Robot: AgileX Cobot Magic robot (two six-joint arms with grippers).
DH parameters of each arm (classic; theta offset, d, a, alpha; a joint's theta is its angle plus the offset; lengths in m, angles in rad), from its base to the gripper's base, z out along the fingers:
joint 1: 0 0.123 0 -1.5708
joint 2: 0.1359 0 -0.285 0
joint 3: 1.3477 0 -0.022 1.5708
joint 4: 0 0.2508 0 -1.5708
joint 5: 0 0 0.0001 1.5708
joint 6: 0 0.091 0 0
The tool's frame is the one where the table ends.
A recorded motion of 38 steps. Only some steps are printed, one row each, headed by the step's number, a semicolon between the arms.
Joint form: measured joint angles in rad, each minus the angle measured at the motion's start. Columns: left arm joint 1, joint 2, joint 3, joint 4, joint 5, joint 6; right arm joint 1, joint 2, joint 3, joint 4, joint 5, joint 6.
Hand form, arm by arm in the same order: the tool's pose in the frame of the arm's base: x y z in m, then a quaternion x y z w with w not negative. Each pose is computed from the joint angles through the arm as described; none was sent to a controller.
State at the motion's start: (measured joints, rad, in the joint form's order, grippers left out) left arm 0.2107 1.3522 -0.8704 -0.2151 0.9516 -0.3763; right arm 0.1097 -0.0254 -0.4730 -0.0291 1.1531 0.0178
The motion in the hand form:
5: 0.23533 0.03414 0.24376 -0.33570 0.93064 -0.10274 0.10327; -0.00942 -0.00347 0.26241 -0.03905 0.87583 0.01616 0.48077
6: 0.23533 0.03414 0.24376 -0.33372 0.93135 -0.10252 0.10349; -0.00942 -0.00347 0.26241 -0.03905 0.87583 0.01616 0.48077
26: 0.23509 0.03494 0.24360 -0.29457 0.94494 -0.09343 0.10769; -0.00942 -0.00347 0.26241 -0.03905 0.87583 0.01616 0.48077
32: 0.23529 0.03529 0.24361 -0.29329 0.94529 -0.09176 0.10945; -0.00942 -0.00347 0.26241 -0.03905 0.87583 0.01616 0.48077
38: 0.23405 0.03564 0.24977 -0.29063 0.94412 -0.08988 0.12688; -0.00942 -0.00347 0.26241 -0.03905 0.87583 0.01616 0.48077
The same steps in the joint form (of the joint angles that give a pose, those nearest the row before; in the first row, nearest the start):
5: 0.0000 0.0000 0.0000 0.0000 0.0000 0.0000; 0.0000 0.0000 0.0000 0.0000 0.0000 0.0000
6: 0.0000 0.0000 0.0000 0.0000 0.0000 0.0042; 0.0000 0.0000 0.0000 0.0000 0.0000 0.0000
26: 0.0000 0.0000 0.0000 0.0115 0.0000 0.0824; 0.0000 0.0000 0.0000 0.0000 0.0000 0.0000
32: 0.0000 0.0000 0.0000 0.0151 -0.0033 0.0836; 0.0000 0.0000 0.0000 0.0000 0.0000 0.0000
38: 0.0000 -0.0211 -0.0039 0.0219 -0.0132 0.0836; 0.0000 0.0000 0.0000 0.0000 0.0000 0.0000

